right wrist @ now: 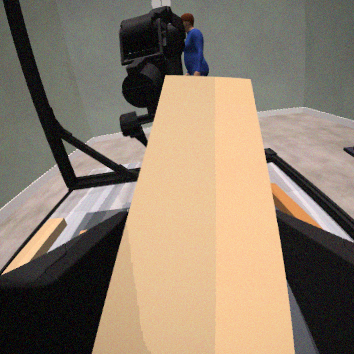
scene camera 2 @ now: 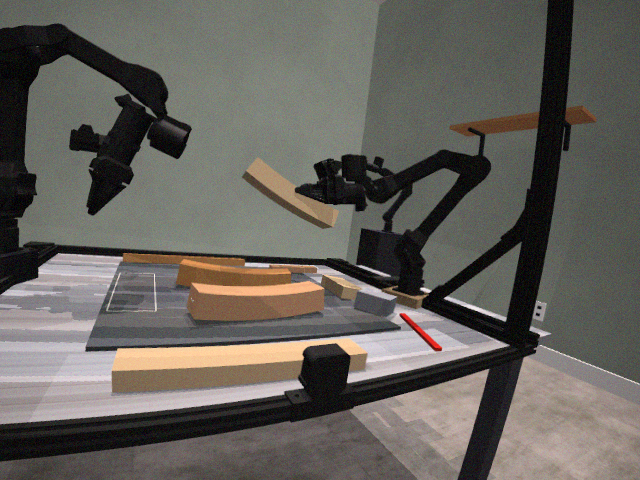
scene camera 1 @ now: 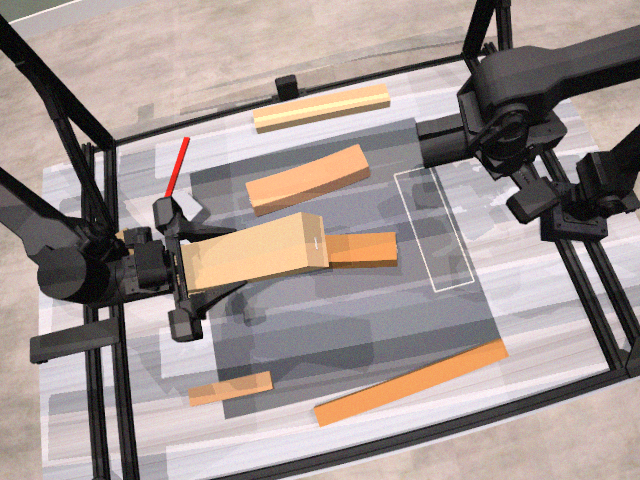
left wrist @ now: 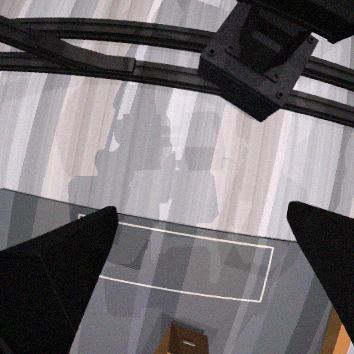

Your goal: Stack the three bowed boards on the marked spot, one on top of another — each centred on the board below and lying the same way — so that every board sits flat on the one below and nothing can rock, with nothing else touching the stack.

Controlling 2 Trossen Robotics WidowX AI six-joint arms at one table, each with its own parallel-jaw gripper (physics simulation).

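Frame: origin at the left arm's base, x ahead, y up, z right, level; centimetres.
Seen in the pictures: left gripper, fingertip midpoint: (scene camera 2: pixel 89 211) (scene camera 1: pixel 501 181) (left wrist: pixel 202 212); right gripper, fingertip midpoint: (right wrist: pixel 198 219) (scene camera 2: pixel 289 191) (scene camera 1: pixel 241 256); left arm's base at its link origin: (scene camera 1: pixel 579 207) (left wrist: pixel 263 45); right arm's base at its link origin: (scene camera 2: pixel 408 291) (scene camera 1: pixel 113 259).
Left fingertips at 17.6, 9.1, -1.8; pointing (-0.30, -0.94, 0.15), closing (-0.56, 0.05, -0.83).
Note:
Offsets run from my left fingertips to a thing's top centre, as dx, dy, dz.
Right gripper (scene camera 1: pixel 240 256) (scene camera 2: pixel 299 191) (right wrist: pixel 202 215) is shut on the pale bowed board (scene camera 1: pixel 279 250) (scene camera 2: pixel 276 190) (right wrist: pixel 200 150), high above the table. In scene camera 2 this board slopes, its left end higher, its middle bowed downward. The orange bowed board @[+26.7, -9.1, -11.3] (scene camera 1: pixel 369 250) (scene camera 2: pixel 232 276) (left wrist: pixel 192 335) lies on the dark mat, partly hidden beneath it in scene camera 1. The salmon bowed board @[+33.1, -9.2, +2.8] (scene camera 1: pixel 310 180) (scene camera 2: pixel 253 302) lies on the mat, apart from the orange one. The marked spot's outline (scene camera 1: pixel 415 233) (scene camera 2: pixel 155 291) (left wrist: pixel 267 274) holds no board. Left gripper (scene camera 2: pixel 92 210) (left wrist: pixel 202 209) is open and empty above the table.
A pale bar @[+33.8, -12.5, +22.0] (scene camera 1: pixel 323 109) (scene camera 2: pixel 237 364) and red stick @[+63.2, -14.3, +3.5] (scene camera 1: pixel 177 167) (scene camera 2: pixel 420 331) lie off the mat. A long orange bar @[+10.1, -12.0, -32.1] (scene camera 1: pixel 410 382) and short orange bar @[+40.6, -12.7, -37.8] (scene camera 1: pixel 231 388) lie at scene camera 1's bottom. A grey block @[+57.4, -10.4, -6.7] (scene camera 2: pixel 374 303) and small pale block @[+52.0, -11.3, -18.9] (scene camera 2: pixel 338 287) are near the right arm.

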